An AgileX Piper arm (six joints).
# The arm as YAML. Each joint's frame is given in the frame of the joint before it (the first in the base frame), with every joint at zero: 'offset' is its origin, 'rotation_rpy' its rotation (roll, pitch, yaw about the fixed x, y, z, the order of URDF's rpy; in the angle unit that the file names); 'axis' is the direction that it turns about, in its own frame. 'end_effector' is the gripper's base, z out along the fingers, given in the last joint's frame.
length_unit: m
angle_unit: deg
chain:
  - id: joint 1
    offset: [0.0, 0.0, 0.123]
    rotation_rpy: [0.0, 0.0, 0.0]
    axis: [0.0, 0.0, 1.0]
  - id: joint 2
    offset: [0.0, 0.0, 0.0]
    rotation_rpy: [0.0, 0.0, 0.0]
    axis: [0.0, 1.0, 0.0]
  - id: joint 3
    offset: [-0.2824, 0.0, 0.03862]
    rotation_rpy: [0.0, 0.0, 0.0]
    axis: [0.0, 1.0, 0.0]
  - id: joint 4
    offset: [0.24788, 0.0, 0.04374]
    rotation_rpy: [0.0, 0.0, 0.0]
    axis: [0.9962, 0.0, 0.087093]
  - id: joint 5
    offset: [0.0, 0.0, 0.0]
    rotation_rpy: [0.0, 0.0, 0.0]
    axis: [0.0, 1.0, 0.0]
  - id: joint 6
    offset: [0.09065, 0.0, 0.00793]
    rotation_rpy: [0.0, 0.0, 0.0]
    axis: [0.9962, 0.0, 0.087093]
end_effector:
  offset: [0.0, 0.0, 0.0]
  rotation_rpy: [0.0, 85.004, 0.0]
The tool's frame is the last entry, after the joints.
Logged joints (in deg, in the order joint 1, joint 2, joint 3, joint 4, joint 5, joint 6), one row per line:
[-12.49, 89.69, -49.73, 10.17, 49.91, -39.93]
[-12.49, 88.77, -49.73, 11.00, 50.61, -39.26]
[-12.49, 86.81, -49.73, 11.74, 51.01, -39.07]
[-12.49, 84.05, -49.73, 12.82, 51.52, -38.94]
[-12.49, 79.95, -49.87, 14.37, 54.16, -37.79]
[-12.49, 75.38, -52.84, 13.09, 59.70, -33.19]
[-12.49, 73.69, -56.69, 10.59, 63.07, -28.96]
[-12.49, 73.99, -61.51, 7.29, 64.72, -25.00]
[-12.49, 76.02, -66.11, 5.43, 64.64, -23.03]
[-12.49, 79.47, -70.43, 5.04, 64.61, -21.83]
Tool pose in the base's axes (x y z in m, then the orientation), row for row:
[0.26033, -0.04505, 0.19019, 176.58, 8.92, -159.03]
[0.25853, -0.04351, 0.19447, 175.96, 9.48, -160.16]
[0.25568, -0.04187, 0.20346, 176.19, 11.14, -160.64]
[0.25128, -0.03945, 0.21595, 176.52, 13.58, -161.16]
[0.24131, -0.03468, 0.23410, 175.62, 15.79, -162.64]
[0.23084, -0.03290, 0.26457, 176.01, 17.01, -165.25]
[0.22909, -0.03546, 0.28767, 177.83, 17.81, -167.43]
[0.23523, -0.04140, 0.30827, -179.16, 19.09, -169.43]
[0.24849, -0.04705, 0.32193, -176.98, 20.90, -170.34]
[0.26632, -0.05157, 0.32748, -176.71, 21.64, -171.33]
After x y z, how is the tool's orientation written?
As angles about the fixed x, y, z axes (roll, pitch, yaw), in degrees.
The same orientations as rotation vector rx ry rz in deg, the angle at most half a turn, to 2 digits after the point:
[-31.64, 168.75, 7.48]
[-29.98, 168.51, 8.39]
[-29.04, 166.95, 8.33]
[-27.92, 164.62, 8.26]
[-25.73, 162.76, 9.68]
[-21.82, 161.95, 8.78]
[-18.26, 161.40, 5.84]
[-14.62, 160.24, 1.32]
[-12.61, 158.42, -1.71]
[-11.09, 157.78, -2.24]

